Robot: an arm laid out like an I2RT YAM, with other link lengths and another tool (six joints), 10 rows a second.
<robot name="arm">
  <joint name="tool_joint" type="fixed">
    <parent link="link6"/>
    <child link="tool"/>
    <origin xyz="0.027 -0.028 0.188" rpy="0 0.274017 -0.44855"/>
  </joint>
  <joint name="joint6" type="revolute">
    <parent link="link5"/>
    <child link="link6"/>
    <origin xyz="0.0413 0 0.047" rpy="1.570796 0 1.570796"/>
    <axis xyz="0 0 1"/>
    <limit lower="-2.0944" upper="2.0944"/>
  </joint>
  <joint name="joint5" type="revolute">
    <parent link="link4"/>
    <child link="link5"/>
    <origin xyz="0.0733 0.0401 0.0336" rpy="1.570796 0 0"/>
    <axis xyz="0 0 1"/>
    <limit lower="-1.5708" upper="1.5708"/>
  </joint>
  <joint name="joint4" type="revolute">
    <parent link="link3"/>
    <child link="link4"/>
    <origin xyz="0.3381 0.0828 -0.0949" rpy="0 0 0"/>
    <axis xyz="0 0 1"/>
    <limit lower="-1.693" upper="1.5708"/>
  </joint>
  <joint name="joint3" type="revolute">
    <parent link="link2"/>
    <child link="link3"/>
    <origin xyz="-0.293 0 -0.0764" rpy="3.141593 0 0"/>
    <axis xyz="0 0 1"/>
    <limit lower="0" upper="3.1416"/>
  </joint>
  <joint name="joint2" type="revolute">
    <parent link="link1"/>
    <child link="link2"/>
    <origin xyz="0.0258 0.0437 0.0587" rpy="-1.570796 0 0"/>
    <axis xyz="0 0 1"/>
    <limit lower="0" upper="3.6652"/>
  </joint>
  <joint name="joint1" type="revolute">
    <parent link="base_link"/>
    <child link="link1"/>
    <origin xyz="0 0 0.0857" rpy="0 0 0"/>
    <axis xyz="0 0 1"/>
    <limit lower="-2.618" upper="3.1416"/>
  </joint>
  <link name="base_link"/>
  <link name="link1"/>
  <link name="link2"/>
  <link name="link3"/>
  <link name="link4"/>
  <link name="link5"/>
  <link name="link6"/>
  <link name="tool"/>
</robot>
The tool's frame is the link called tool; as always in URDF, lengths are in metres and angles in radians.
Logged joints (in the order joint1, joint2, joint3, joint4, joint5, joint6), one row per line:
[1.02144 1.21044 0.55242 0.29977 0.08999 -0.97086]
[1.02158 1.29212 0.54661 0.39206 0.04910 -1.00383]
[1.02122 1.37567 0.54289 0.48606 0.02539 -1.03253]
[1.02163 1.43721 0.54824 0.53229 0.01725 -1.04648]
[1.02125 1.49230 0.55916 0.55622 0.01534 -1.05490]
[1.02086 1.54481 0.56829 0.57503 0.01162 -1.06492]
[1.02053 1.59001 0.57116 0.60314 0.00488 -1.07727]
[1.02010 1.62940 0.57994 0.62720 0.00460 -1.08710]
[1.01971 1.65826 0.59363 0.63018 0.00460 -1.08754]
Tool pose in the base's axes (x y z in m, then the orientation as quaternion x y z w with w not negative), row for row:
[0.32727 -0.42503 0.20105 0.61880 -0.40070 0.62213 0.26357]
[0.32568 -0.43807 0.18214 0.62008 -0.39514 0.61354 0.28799]
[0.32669 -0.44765 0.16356 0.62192 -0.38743 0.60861 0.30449]
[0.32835 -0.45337 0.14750 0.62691 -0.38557 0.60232 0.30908]
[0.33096 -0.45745 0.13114 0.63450 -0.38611 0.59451 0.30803]
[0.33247 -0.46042 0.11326 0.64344 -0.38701 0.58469 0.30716]
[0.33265 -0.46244 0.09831 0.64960 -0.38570 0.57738 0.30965]
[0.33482 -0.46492 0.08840 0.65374 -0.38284 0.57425 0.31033]
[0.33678 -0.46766 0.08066 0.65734 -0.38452 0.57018 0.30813]
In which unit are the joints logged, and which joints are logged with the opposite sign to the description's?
The joints are logged in radians. Opposite sign: joint1, joint5.
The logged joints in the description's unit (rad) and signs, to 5 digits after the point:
[-1.02144 1.21044 0.55242 0.29977 -0.08999 -0.97086]
[-1.02158 1.29212 0.54661 0.39206 -0.04910 -1.00383]
[-1.02122 1.37567 0.54289 0.48606 -0.02539 -1.03253]
[-1.02163 1.43721 0.54824 0.53229 -0.01725 -1.04648]
[-1.02125 1.49230 0.55916 0.55622 -0.01534 -1.05490]
[-1.02086 1.54481 0.56829 0.57503 -0.01162 -1.06492]
[-1.02053 1.59001 0.57116 0.60314 -0.00488 -1.07727]
[-1.02010 1.62940 0.57994 0.62720 -0.00460 -1.08710]
[-1.01971 1.65826 0.59363 0.63018 -0.00460 -1.08754]

